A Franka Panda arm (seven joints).
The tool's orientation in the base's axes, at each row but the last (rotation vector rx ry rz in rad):
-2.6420 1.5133 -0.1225
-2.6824 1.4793 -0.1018
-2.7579 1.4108 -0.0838
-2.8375 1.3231 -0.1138
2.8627 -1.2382 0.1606
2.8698 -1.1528 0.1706
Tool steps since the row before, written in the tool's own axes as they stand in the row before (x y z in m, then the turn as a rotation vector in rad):
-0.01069 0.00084 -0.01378 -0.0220 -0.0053 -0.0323
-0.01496 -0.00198 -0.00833 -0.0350 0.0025 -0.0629
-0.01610 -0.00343 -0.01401 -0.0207 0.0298 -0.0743
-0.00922 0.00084 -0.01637 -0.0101 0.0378 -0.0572
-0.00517 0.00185 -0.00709 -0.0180 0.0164 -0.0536
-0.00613 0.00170 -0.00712 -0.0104 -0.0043 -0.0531
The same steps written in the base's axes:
-0.00772 0.00823 0.01333 -0.0103 0.0203 0.0322
-0.00709 0.01342 0.00817 -0.0267 0.0261 0.0616
-0.00758 0.01488 0.01373 -0.0412 -0.0016 0.0717
-0.00769 0.00689 0.01572 -0.0393 -0.0153 0.0550
-0.00548 0.00289 0.00648 -0.0288 0.0049 0.0511
-0.00618 0.00357 0.00634 -0.0090 0.0146 0.0515

